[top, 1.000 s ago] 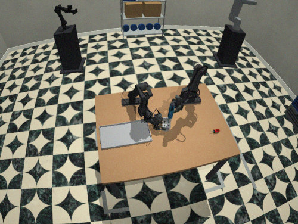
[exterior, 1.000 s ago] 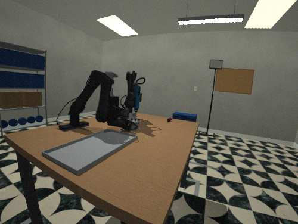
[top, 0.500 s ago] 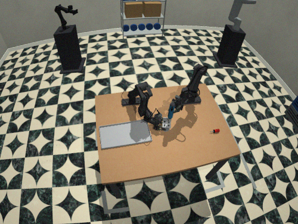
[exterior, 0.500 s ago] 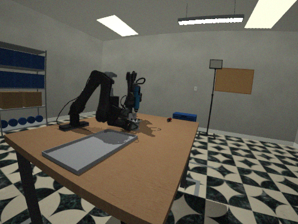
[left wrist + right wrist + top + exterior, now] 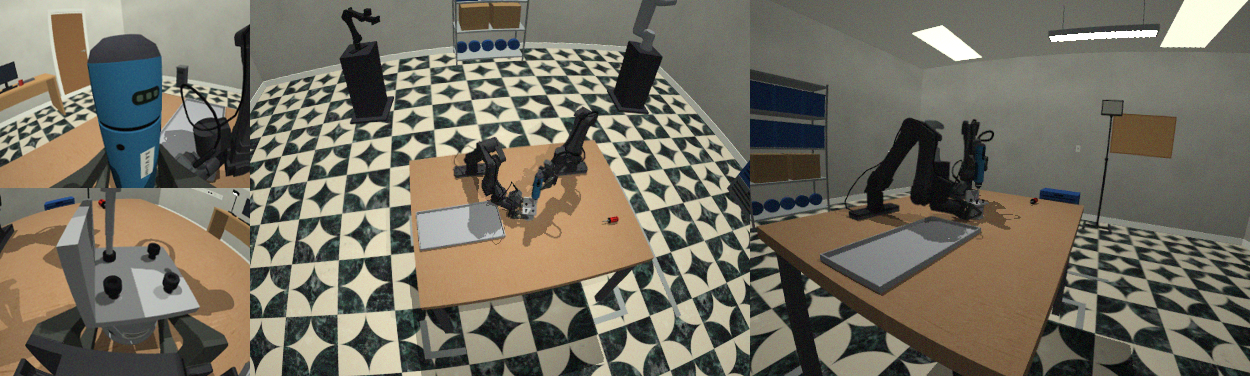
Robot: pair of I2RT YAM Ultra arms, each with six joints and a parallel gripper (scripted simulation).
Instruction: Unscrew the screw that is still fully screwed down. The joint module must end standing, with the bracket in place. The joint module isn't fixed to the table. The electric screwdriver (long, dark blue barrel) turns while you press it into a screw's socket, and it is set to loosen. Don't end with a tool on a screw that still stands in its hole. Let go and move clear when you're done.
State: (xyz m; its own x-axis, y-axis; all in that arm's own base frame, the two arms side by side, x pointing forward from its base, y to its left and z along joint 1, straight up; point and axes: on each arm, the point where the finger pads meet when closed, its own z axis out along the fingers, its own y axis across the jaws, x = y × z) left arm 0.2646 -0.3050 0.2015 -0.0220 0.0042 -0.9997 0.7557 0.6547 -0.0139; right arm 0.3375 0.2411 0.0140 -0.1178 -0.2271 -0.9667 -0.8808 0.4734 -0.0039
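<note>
Now: right hand 40 mm below the screw, 20 mm to the right of it and 10 mm past it. Round my right hand: red-handled screwdriver 450 mm to the left, 60 mm ahead, 10 mm below; then grey l-shaped bracket 50 mm above; then grey tray 350 mm to the right, 40 mm ahead, 20 mm below.
</note>
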